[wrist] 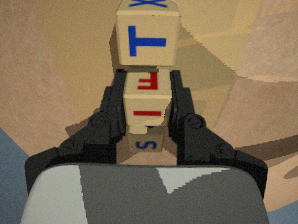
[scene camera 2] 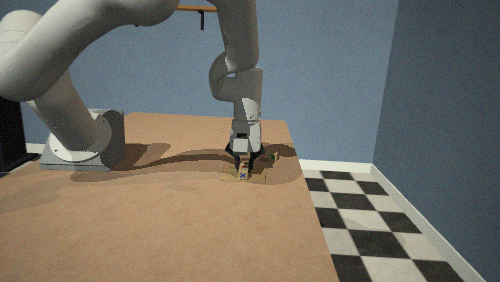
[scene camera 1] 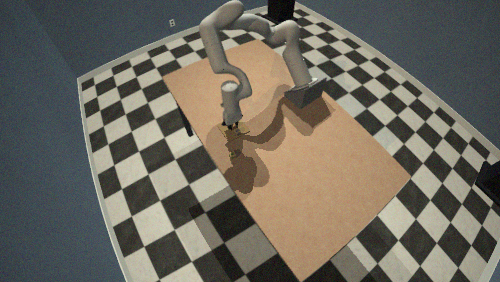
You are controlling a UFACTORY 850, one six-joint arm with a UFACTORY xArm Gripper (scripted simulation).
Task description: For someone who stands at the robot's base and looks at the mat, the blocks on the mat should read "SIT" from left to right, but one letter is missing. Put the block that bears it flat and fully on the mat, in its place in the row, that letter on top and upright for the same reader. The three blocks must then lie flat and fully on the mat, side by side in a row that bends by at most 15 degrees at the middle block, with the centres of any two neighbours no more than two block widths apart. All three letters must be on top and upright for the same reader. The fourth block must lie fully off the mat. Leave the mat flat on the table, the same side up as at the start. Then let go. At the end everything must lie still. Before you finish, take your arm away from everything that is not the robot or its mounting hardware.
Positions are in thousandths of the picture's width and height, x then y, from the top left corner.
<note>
In view: my gripper (scene camera 2: 487, 608), a tan mat (wrist: 706, 212), a block (wrist: 495, 431) and a block (wrist: 475, 618).
My gripper is seen too in the wrist view (wrist: 495, 377).
</note>
